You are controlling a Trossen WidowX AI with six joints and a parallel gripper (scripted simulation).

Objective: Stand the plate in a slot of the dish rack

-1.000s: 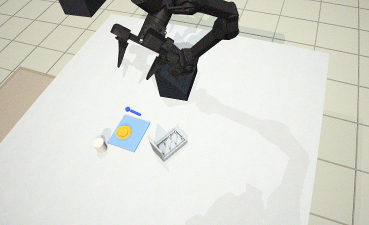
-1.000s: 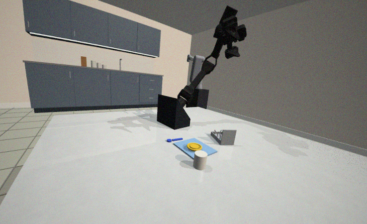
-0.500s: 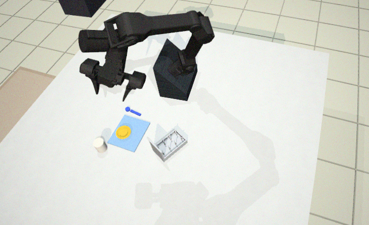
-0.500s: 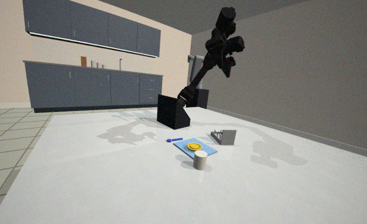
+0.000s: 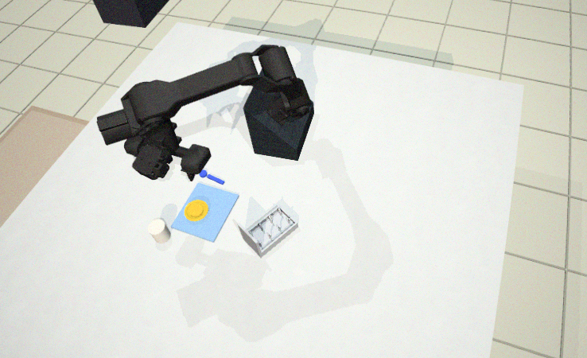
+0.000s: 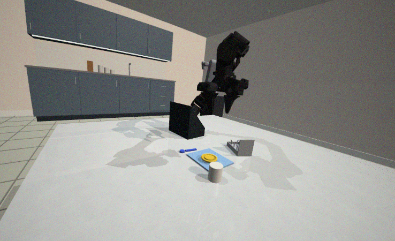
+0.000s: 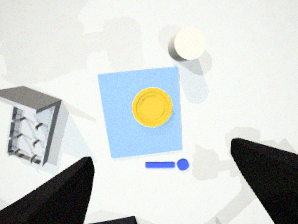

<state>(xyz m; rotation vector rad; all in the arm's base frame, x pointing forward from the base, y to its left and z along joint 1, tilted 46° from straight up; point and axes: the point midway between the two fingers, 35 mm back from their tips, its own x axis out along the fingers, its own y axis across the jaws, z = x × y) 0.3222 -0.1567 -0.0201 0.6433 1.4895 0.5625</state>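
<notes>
My gripper tip is now 10 mm past the yellow plate, 10 mm to the left of it and 180 mm above it. Round my gripper tip: light blue mat (30 mm behind, 10 mm to the left, 200 mm below); then blue spoon (130 mm behind, 30 mm to the right, 200 mm below); then cream cup (70 mm ahead, 70 mm to the right, 170 mm below).
</notes>
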